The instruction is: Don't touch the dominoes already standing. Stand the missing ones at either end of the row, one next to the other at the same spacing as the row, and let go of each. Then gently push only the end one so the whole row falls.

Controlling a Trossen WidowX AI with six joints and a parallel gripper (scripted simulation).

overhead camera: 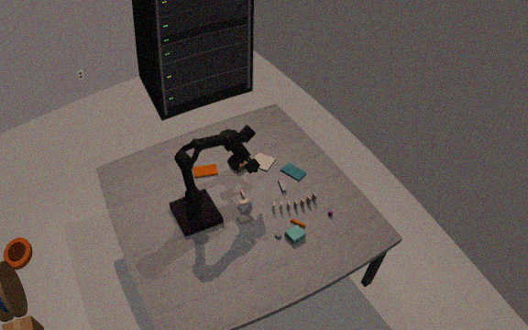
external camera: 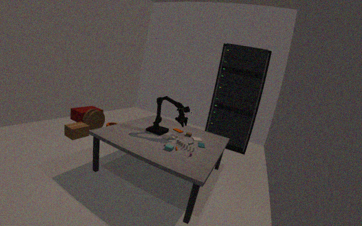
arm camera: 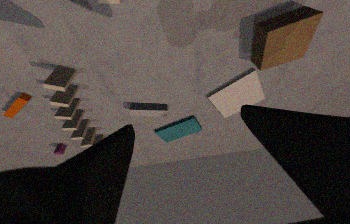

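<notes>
Right now my gripper tip is 340 mm to the left of the grey piece, 150 mm above it and 10 mm short of it. Also, from my gripper tip: teal tile (250 mm ahead, 150 mm below, 40 mm to the left); white tile (170 mm to the left, 150 mm below, 120 mm ahead); brown block (180 mm to the left, 140 mm below, 10 mm behind).
</notes>
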